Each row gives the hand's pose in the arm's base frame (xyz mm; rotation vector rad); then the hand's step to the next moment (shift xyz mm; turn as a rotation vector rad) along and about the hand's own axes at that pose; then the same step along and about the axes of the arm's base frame.
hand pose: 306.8 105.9 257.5 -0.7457 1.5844 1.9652
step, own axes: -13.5 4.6 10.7 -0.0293 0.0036 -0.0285
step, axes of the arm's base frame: 5.5 9.0 14.4 0.0216 -0.0299 0.0179
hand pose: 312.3 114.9 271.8 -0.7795 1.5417 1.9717
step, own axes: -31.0 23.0 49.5 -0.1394 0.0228 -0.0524
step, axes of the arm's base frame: -0.5 41.6 47.0 0.0885 -0.0627 0.1045
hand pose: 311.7 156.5 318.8 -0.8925 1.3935 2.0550
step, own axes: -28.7 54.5 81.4 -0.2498 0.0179 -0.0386
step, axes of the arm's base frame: -39.3 55.7 76.0 0.1617 -0.0525 0.1879
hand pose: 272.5 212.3 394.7 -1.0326 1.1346 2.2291
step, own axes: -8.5 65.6 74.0 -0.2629 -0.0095 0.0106
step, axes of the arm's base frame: -68.7 22.8 67.9 0.1671 0.0029 0.2035
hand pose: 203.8 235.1 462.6 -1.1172 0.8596 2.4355
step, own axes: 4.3 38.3 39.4 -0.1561 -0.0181 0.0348
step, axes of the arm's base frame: -44.9 -3.8 31.7 0.0894 0.0296 0.1306
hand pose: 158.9 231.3 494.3 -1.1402 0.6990 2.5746
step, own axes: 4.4 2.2 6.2 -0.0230 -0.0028 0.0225
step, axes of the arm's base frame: -7.7 1.4 1.0 0.0023 0.0134 0.0293
